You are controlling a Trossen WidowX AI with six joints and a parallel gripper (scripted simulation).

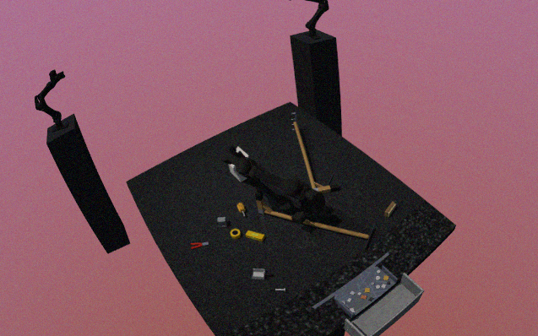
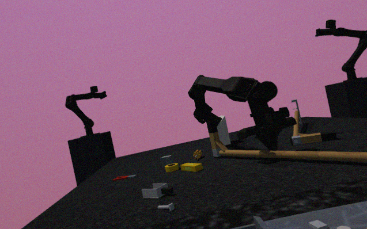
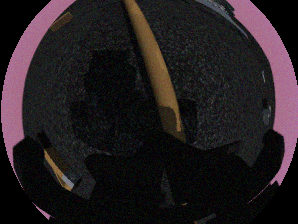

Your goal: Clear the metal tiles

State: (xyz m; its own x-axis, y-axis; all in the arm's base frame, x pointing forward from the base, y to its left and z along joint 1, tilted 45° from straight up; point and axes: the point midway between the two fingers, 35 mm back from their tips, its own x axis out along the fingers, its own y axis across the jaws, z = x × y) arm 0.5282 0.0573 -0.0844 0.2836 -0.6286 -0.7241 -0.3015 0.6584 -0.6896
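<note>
The long scraper is 5 cm above my gripper tip and 3 cm ahead of it. From my gripper tip the other things lie so: yellow tape ring (34 cm to the right, 15 cm behind); yellow block (28 cm to the right, 8 cm behind); yellow-handled screwdriver (28 cm behind, 24 cm to the right).
</note>
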